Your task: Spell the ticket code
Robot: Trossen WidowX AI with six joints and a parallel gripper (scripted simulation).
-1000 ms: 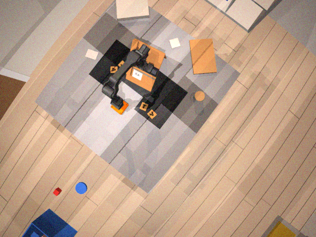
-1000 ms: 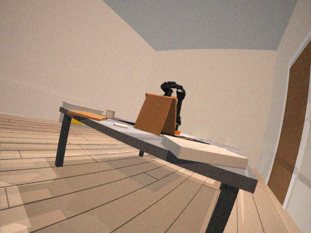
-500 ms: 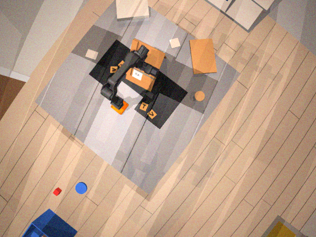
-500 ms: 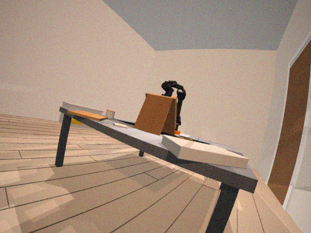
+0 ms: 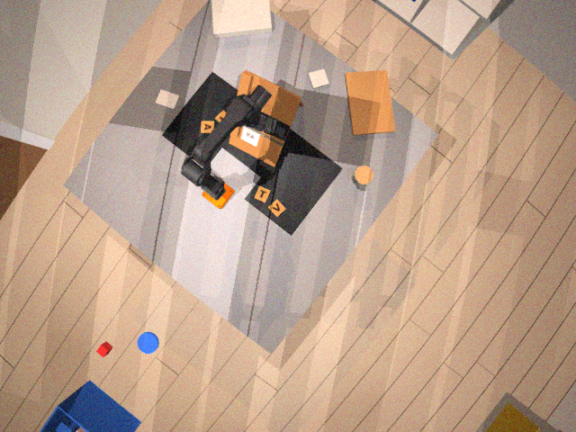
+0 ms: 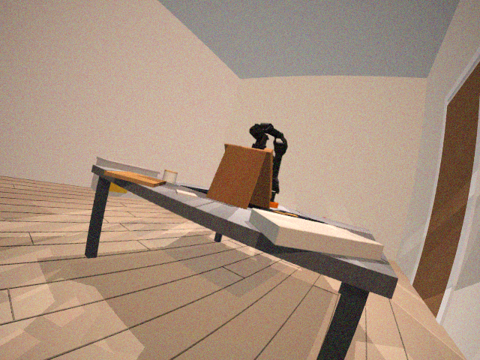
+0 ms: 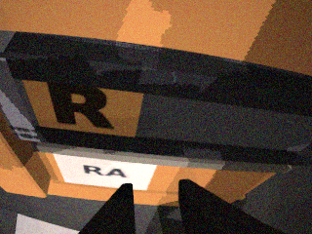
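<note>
The orange tile is 20 mm ahead of my gripper tip, 40 mm to the left of it and 30 mm below it. Also, from my gripper tip: white ticket 40 mm behind, 20 mm to the left, 110 mm below; then black mat 110 mm behind, 10 mm to the right, 180 mm below; then small white block 390 mm ahead, 10 mm to the right, 180 mm below.
</note>
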